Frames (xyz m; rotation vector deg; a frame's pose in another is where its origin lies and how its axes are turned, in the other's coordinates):
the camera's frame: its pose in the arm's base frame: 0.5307 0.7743 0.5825 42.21 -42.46 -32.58
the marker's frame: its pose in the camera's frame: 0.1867 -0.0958 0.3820 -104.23 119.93 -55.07
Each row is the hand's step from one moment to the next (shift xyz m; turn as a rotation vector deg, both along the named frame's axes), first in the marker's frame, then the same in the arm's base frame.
Working: the marker's frame: its pose in the arm's base frame: 0.3339 0.4391 0.7797 -24.14 117.03 -37.58

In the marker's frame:
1: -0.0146 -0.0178 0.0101 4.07 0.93 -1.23
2: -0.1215 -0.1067 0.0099 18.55 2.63 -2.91
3: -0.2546 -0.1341 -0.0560 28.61 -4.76 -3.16
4: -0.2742 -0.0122 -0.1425 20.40 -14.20 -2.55
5: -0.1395 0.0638 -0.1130 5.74 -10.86 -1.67
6: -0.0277 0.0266 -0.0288 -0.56 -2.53 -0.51
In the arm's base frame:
1: 0.0169 -0.0094 0.0161 -3.20 -1.06 -2.76
2: 0.0757 -0.0239 0.1413 -12.21 -6.88 -12.77
3: 0.0895 0.0434 0.2758 -17.36 -18.04 -14.99
4: 0.0210 0.1759 0.2535 -12.21 -21.42 -4.08
5: -0.0266 0.1570 0.1046 -3.98 -11.24 3.38
6: -0.0113 0.0441 0.0152 -0.05 -1.58 2.11

